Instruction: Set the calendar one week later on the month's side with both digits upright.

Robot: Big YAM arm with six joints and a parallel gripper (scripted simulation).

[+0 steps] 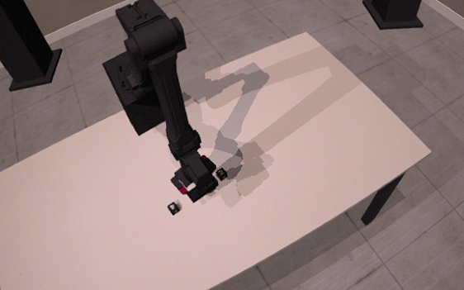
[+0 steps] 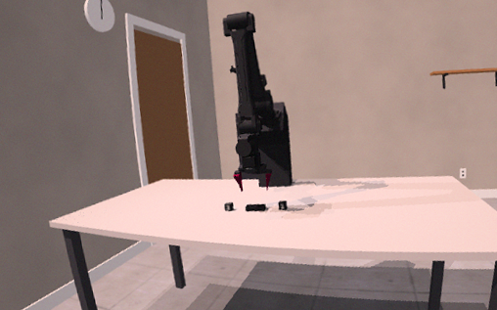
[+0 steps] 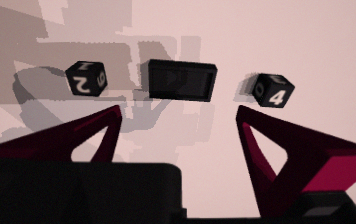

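The black calendar block lies 100 mm to the right of my hand, 70 mm below it and 50 mm ahead of it. The rest, counted from my hand: black tray 80 mm below, 10 mm to the right, 10 mm behind.
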